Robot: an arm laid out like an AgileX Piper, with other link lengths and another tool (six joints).
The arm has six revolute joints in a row. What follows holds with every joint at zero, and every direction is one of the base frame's.
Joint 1 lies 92.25 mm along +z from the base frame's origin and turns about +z.
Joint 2 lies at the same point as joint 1 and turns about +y.
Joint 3 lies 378.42 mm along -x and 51.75 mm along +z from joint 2 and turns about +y.
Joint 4 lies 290.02 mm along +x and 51.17 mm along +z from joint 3 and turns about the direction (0.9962, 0, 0.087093).
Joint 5 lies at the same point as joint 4 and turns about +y.
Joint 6 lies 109.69 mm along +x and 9.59 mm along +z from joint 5 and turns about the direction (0.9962, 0, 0.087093).
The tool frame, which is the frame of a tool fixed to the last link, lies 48.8 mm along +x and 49 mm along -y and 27.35 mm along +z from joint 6; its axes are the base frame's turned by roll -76.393, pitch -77.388 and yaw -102.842 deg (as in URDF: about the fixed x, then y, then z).
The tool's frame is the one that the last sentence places.
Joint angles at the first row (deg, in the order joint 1, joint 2, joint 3, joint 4, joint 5, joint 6):
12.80, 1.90, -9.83, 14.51, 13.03, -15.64
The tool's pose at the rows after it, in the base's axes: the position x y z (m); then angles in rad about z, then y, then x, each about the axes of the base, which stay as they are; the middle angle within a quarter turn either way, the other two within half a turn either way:
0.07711 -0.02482 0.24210 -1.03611 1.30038 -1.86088
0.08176 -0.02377 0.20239 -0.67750 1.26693 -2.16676
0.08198 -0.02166 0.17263 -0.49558 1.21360 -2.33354
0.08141 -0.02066 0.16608 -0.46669 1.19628 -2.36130
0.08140 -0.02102 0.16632 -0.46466 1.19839 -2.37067
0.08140 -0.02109 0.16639 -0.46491 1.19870 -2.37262
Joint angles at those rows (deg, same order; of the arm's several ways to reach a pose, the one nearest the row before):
10.23, 0.90, -6.20, 18.17, 13.30, -15.63
8.45, 0.77, -1.95, 21.44, 14.87, -15.64
7.69, -0.03, 1.03, 22.47, 17.33, -15.64
7.57, -0.42, 1.55, 22.60, 18.39, -15.64
7.48, -0.42, 1.55, 22.17, 18.38, -15.64
7.48, -0.42, 1.55, 22.04, 18.39, -15.64

